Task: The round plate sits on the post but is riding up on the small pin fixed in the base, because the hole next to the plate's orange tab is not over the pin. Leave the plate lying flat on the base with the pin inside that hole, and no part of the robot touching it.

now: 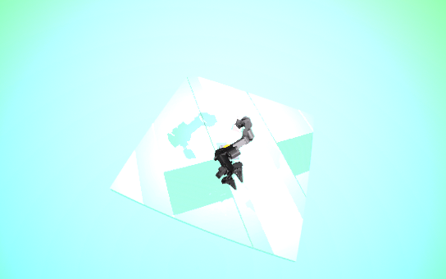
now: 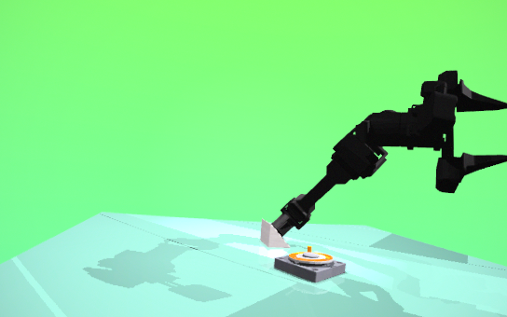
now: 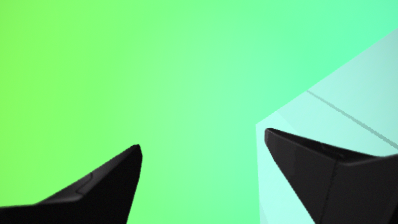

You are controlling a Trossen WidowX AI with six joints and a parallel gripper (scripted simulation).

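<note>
The round plate is 39 cm behind my gripper tip, 27 cm below it and 11 cm to the right of it. Also, from my gripper tip: base: 37 cm behind, 29 cm below, 12 cm to the right.
</note>
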